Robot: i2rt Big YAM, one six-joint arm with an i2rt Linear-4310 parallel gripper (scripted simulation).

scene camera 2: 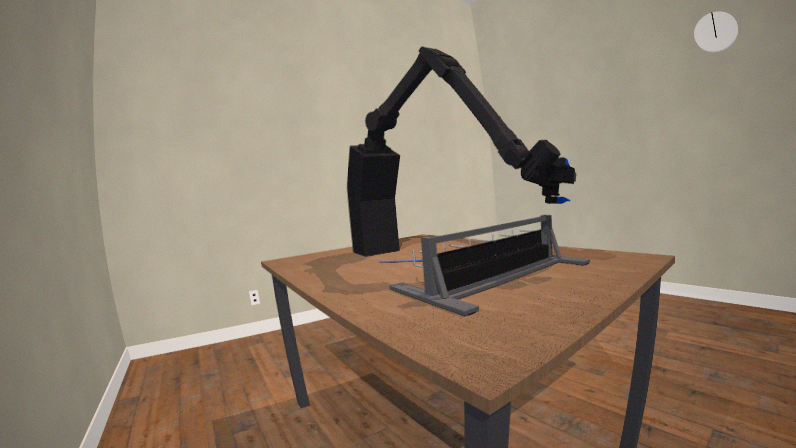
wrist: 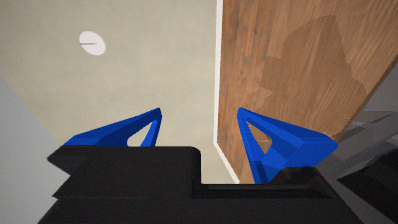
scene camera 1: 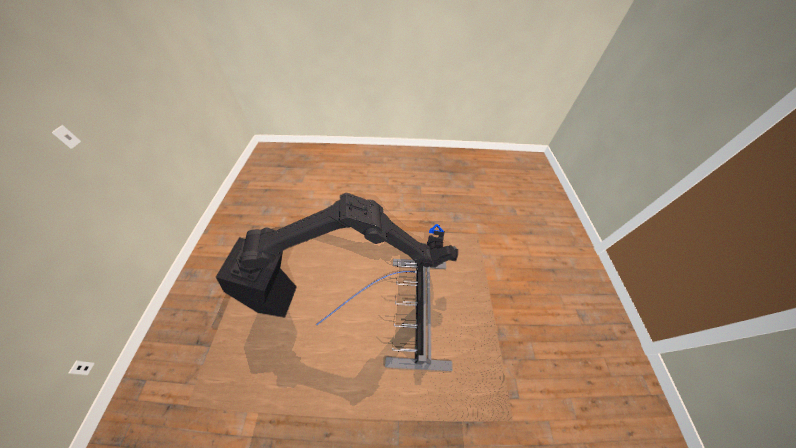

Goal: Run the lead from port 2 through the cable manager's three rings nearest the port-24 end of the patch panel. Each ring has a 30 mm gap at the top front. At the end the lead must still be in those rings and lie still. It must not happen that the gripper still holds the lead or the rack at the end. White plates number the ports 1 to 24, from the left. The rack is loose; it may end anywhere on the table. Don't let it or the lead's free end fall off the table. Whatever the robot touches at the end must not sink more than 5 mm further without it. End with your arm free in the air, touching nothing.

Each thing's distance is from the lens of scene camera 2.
grey rack (scene camera 2: 539, 243): 1.14 m
